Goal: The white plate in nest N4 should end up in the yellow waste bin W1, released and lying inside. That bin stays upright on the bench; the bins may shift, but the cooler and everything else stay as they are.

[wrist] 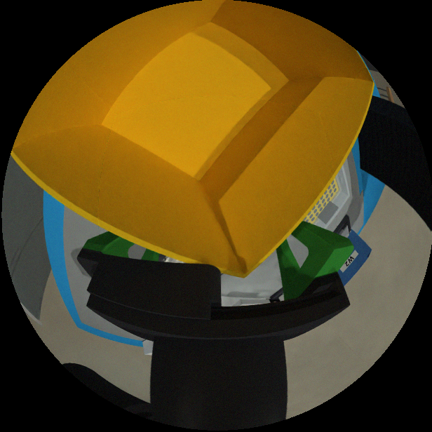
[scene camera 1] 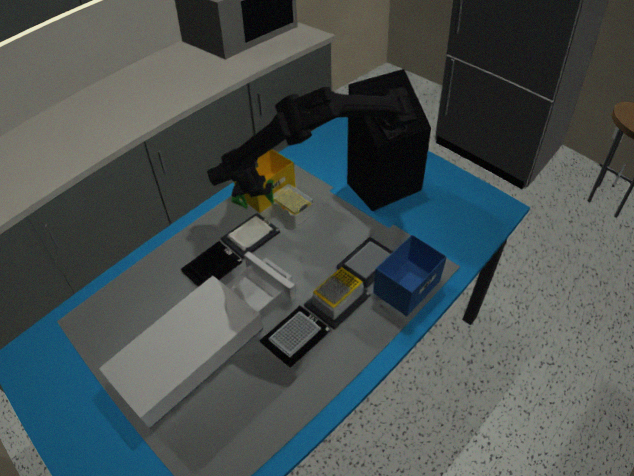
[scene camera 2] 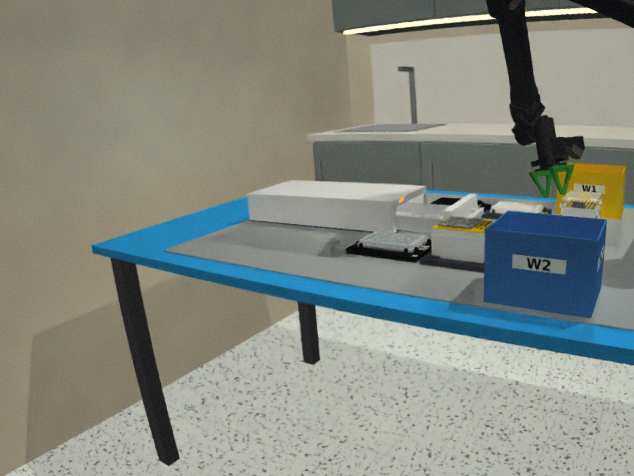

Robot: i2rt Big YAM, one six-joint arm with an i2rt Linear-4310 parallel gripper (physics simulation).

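Seen in the pictures: gripper, fingertip midpoint: [scene camera 1: 259, 204] [scene camera 2: 554, 196]; arm's base at its link origin: [scene camera 1: 386, 119].
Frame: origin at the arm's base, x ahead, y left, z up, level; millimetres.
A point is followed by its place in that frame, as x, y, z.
The white plate [scene camera 1: 250, 233] @(483, -98, -302) [scene camera 2: 517, 207] @(477, -97, -301) lies in the dark nest N4 [scene camera 1: 262, 241] @(465, -53, -314). In the wrist view it is almost wholly hidden behind the bin. The yellow bin W1 [scene camera 1: 282, 171] @(280, -204, -213) [scene camera 2: 598, 176] @(290, -202, -218) [wrist: 185, 100] stands upright on the bench, near the far edge; its inside looks empty in the wrist view. My gripper [scene camera 1: 254, 196] @(400, -169, -276) [scene camera 2: 555, 194] @(400, -169, -276) [wrist: 217, 215] is open with nothing between its green fingers. It is beside the bin, on the side toward the plate, with the fingers outside the bin walls. The near walls and corner hide the fingertips in the wrist view.
A clear box with a yellow tip rack [scene camera 1: 292, 199] @(307, -106, -257) [scene camera 2: 581, 203] @(287, -57, -261) [wrist: 327, 200] stands close beside W1. A black pad [scene camera 1: 210, 263] @(652, -68, -305) and a white box [scene camera 1: 184, 338] @(853, 176, -242) [scene camera 2: 332, 199] @(794, 262, -245) with an extended tray lie beyond the plate. Blue bin W2 [scene camera 1: 409, 276] @(175, 339, -322) [scene camera 2: 542, 286] @(186, 425, -286) stands at the opposite edge.
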